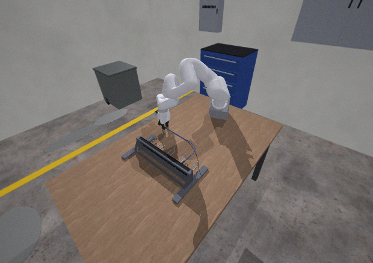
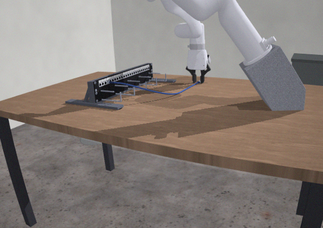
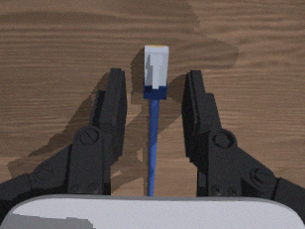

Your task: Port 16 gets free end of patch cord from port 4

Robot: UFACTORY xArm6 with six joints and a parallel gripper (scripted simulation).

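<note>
The plug is 20 mm to the right of my hand and 20 mm below it.
</note>
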